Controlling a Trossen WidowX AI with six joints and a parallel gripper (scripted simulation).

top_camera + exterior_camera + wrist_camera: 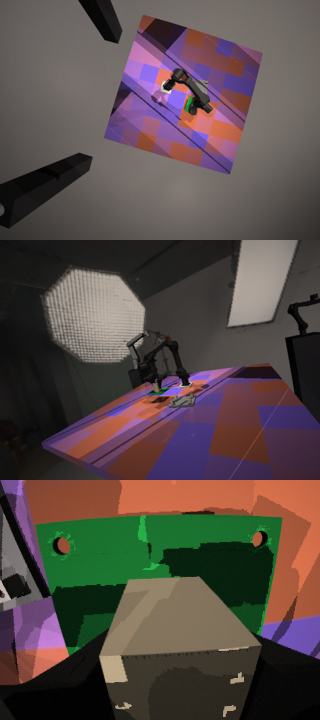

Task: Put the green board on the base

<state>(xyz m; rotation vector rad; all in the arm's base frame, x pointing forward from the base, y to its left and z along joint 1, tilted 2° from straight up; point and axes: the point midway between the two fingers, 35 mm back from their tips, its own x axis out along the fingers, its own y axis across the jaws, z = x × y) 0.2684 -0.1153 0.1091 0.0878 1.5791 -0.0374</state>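
My gripper tip is 50 mm short of the grey base, 200 mm to the right of it and 80 mm above it. Also, from my gripper tip: green board right at my gripper tip.
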